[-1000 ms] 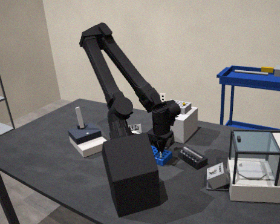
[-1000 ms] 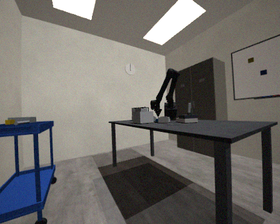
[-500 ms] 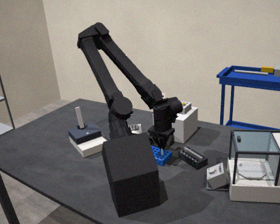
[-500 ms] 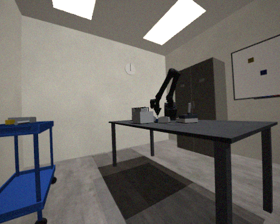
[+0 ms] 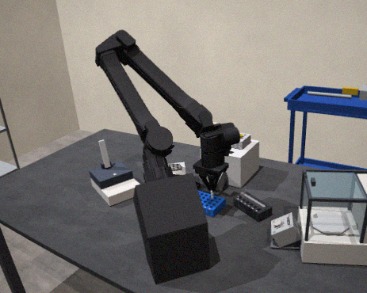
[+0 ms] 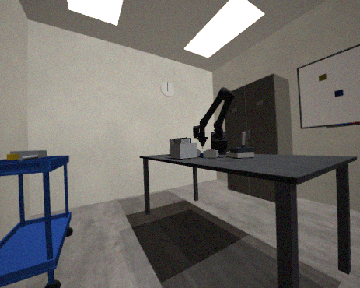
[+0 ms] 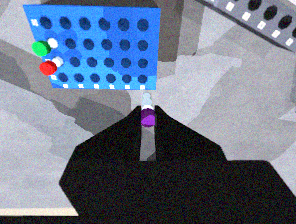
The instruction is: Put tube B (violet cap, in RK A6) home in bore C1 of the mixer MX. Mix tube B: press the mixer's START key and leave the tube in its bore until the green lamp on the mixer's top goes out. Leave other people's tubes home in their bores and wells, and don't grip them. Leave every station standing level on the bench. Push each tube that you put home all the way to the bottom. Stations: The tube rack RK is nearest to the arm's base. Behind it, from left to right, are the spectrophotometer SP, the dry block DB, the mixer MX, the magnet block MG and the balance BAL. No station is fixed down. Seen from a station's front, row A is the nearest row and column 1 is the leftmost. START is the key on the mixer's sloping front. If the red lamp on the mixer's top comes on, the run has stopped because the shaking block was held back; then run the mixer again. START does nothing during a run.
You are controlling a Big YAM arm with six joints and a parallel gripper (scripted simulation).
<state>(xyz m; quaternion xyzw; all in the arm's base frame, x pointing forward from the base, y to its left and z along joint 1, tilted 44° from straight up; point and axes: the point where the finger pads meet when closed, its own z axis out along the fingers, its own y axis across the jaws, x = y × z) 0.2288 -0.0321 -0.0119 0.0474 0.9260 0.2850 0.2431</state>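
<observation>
My gripper is now 20 mm above the tube B. Round my hand: blue rack RK (90 mm below, 50 mm to the left, 30 mm ahead); then dry block DB (260 mm to the left, 90 mm ahead, 70 mm below); then dark magnet block MG (110 mm to the right, 90 mm ahead, 80 mm below).
</observation>
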